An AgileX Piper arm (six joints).
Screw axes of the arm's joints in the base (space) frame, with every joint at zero. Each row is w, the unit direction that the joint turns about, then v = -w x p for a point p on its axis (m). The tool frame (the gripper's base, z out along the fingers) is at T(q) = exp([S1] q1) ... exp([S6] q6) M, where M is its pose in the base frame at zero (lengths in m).
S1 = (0, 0, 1, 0.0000, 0.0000, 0.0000)
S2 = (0, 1, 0, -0.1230, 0.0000, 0.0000)
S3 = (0, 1, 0, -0.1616, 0.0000, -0.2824)
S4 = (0.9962, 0, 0.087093, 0.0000, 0.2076, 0.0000)
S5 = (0, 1, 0, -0.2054, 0.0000, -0.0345)
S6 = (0.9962, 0, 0.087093, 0.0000, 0.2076, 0.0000)
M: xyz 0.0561 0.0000 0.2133 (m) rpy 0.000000 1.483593 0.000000 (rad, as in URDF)
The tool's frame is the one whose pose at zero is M.
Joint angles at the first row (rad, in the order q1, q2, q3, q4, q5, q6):
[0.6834, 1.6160, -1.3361, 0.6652, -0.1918, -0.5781]
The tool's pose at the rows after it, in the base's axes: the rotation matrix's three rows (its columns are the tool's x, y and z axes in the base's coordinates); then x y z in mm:
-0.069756 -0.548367 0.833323; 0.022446 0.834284 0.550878; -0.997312 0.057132 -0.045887; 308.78 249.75 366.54
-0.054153 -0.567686 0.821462; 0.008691 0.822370 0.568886; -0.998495 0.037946 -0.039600; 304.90 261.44 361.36
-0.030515 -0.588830 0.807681; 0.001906 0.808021 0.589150; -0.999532 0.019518 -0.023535; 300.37 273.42 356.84
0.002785 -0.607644 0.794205; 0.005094 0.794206 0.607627; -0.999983 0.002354 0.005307; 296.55 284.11 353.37
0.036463 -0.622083 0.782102; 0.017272 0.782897 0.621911; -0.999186 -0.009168 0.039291; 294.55 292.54 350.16
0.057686 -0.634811 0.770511; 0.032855 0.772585 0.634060; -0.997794 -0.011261 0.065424; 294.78 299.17 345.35
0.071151 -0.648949 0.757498; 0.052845 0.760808 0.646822; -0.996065 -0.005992 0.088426; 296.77 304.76 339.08
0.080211 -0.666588 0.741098; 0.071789 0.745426 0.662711; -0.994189 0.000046 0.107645; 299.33 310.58 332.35
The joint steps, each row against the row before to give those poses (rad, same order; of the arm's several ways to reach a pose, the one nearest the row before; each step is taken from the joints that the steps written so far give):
[0.0251, 0.0206, 0.0000, -0.0207, -0.0160, 0.0070]
[0.0304, 0.0186, -0.0001, -0.0325, -0.0252, 0.0152]
[0.0307, 0.0190, 0.0001, -0.0550, -0.0328, 0.0377]
[0.0258, 0.0194, -0.0003, -0.0720, -0.0433, 0.0545]
[0.0173, 0.0198, -0.0003, -0.0717, -0.0479, 0.0590]
[0.0087, 0.0222, -0.0004, -0.0660, -0.0419, 0.0627]
[0.0021, 0.0254, -0.0003, -0.0715, -0.0412, 0.0750]
[0.0000, 0.0279, -0.0041, -0.0714, -0.0370, 0.0748]

